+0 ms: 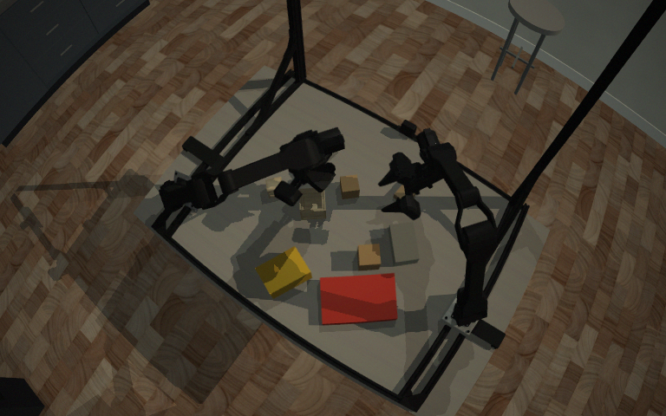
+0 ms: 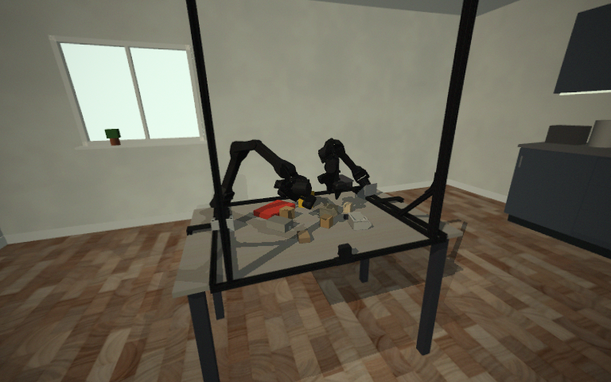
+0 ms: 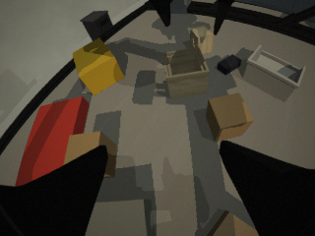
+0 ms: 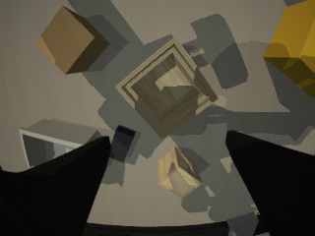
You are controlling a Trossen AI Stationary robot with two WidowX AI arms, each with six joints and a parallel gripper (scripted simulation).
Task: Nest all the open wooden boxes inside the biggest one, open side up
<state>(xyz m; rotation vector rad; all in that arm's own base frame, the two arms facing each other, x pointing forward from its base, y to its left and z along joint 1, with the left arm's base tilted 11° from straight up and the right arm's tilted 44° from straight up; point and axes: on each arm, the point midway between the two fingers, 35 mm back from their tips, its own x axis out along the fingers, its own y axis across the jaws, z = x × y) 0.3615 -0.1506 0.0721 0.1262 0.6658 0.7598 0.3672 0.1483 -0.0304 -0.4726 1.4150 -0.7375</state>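
Note:
The dark block is 70 mm behind my right hand, 50 mm to the right of it and 130 mm below it. Also, from my right hand: grey block: 10 mm ahead, 310 mm to the left, 120 mm below; yellow block: 230 mm ahead, 40 mm to the left, 110 mm below; white tray: 160 mm behind, 50 mm to the right, 120 mm below.

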